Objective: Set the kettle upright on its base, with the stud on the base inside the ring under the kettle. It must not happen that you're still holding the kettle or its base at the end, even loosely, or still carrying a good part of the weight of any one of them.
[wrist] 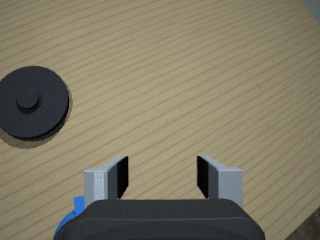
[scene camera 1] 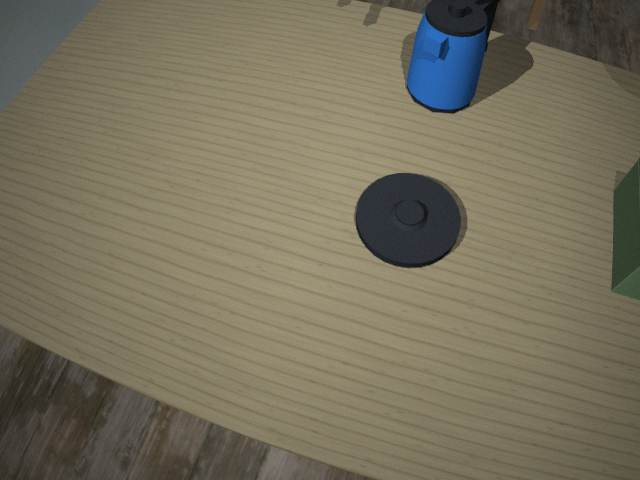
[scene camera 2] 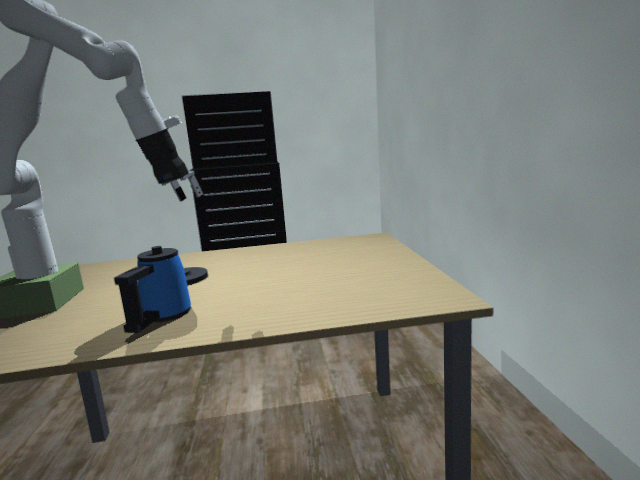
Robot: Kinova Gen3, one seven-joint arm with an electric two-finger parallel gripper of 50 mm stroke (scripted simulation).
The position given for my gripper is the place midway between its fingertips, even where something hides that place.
Labels:
my gripper: wrist 162, 170; scene camera 2 191, 197; not seen in scene camera 1 (out of frame)

